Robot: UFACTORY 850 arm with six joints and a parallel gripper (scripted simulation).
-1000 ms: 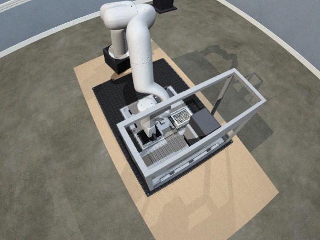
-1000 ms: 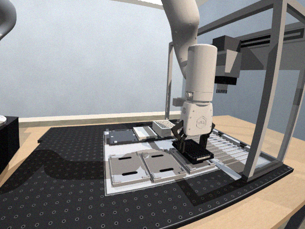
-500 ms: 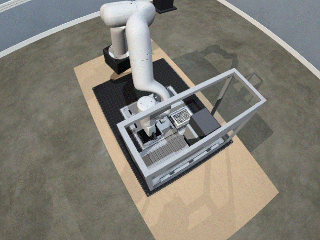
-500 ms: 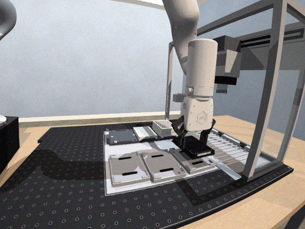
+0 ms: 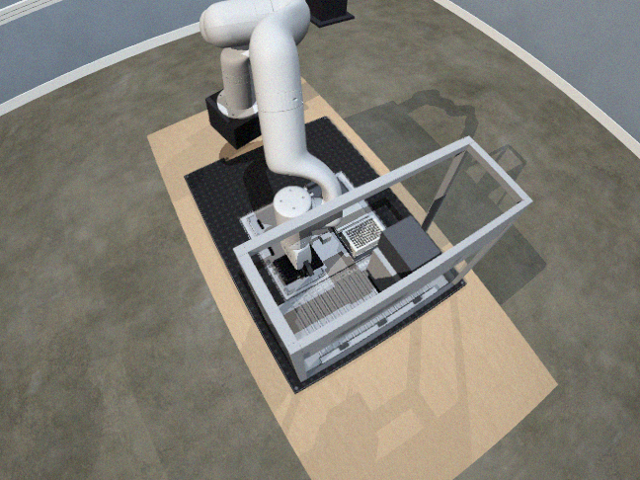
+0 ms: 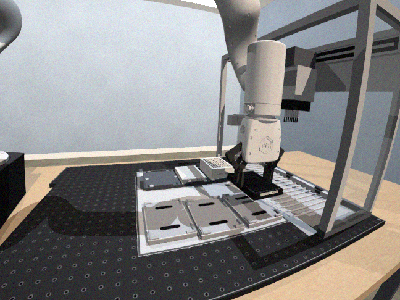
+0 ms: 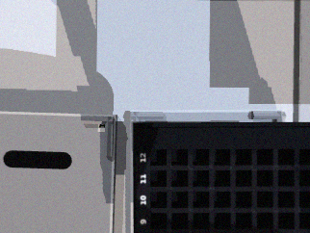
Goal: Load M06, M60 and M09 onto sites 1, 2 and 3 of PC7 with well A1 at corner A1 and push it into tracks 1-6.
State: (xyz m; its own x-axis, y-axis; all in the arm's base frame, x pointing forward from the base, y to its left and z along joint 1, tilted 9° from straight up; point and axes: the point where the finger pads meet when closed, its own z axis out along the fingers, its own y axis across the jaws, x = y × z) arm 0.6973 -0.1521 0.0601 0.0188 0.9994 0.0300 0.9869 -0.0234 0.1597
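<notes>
The dark carrier PC7 lies 24 cm to the left of my hand, 10 cm behind it and 7 cm below it. Round my hand: black 96-well plate M06: 1 cm below; nest S1: 22 cm behind, 8 cm below, 2 cm to the left; nest S2: 11 cm behind, 8 cm below.
</notes>
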